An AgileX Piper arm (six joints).
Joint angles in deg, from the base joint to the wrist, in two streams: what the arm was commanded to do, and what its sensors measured. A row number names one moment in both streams.
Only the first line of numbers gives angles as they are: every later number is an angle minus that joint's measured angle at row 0.
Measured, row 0:
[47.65, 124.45, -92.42, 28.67, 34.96, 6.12]
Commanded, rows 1 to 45:
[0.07, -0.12, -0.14, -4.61, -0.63, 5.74]
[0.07, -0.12, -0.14, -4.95, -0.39, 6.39]
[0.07, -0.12, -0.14, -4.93, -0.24, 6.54]
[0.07, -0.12, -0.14, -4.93, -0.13, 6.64]
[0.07, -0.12, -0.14, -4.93, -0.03, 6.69]
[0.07, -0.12, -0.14, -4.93, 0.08, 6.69]
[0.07, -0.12, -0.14, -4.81, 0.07, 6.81]
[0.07, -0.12, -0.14, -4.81, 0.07, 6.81]
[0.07, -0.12, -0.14, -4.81, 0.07, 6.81]
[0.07, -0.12, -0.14, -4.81, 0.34, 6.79]
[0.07, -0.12, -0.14, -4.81, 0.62, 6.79]
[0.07, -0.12, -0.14, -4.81, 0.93, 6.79]
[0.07, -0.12, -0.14, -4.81, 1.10, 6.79]
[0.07, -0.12, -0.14, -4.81, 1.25, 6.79]
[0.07, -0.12, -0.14, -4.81, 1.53, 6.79]
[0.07, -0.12, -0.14, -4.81, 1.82, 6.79]
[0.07, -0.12, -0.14, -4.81, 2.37, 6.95]
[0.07, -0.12, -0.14, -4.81, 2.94, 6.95]
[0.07, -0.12, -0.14, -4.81, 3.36, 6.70]
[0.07, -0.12, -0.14, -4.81, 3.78, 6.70]
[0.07, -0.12, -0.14, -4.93, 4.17, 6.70]
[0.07, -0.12, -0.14, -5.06, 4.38, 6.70]
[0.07, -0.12, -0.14, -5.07, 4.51, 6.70]
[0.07, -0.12, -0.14, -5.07, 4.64, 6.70]
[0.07, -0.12, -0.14, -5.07, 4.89, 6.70]
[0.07, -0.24, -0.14, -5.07, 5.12, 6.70]
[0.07, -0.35, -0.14, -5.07, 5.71, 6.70]
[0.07, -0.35, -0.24, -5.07, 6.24, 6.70]
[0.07, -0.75, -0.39, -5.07, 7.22, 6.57]
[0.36, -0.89, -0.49, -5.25, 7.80, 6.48]
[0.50, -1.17, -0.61, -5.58, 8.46, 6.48]
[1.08, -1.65, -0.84, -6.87, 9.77, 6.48]
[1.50, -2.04, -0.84, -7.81, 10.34, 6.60]
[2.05, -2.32, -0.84, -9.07, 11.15, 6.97]
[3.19, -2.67, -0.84, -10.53, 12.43, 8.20]
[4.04, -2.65, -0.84, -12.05, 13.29, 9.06]
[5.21, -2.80, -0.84, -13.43, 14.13, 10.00]
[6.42, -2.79, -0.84, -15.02, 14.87, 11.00]
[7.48, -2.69, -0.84, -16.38, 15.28, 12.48]
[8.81, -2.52, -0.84, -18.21, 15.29, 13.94]
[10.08, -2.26, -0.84, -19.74, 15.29, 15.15]
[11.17, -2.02, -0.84, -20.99, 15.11, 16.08]
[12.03, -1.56, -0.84, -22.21, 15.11, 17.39]
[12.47, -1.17, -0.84, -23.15, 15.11, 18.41]
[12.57, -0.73, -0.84, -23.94, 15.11, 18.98]
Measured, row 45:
[10.85, -1.88, -0.68, -19.46, 14.59, 15.20]
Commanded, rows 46 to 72:
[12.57, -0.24, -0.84, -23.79, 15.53, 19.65]
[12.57, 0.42, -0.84, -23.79, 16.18, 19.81]
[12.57, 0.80, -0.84, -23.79, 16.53, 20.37]
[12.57, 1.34, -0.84, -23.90, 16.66, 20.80]
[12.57, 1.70, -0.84, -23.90, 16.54, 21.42]
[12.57, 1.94, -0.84, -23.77, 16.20, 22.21]
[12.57, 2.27, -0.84, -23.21, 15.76, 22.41]
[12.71, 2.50, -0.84, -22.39, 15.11, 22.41]
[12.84, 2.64, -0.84, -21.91, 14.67, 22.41]
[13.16, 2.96, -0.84, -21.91, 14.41, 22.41]
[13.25, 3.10, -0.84, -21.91, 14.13, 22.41]
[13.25, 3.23, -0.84, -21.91, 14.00, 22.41]
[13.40, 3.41, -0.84, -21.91, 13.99, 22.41]
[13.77, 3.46, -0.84, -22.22, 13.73, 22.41]
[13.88, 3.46, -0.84, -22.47, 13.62, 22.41]
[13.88, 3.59, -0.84, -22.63, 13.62, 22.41]
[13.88, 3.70, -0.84, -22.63, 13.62, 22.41]
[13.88, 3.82, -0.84, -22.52, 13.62, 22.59]
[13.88, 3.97, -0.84, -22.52, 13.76, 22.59]
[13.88, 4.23, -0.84, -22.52, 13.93, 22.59]
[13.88, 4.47, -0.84, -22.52, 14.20, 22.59]
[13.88, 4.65, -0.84, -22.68, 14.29, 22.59]
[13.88, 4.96, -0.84, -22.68, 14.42, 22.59]
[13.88, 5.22, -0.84, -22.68, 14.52, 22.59]
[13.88, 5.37, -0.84, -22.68, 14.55, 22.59]
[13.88, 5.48, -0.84, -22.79, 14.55, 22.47]
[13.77, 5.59, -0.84, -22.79, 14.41, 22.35]
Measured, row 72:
[13.78, 4.00, -1.01, -22.10, 14.42, 22.61]
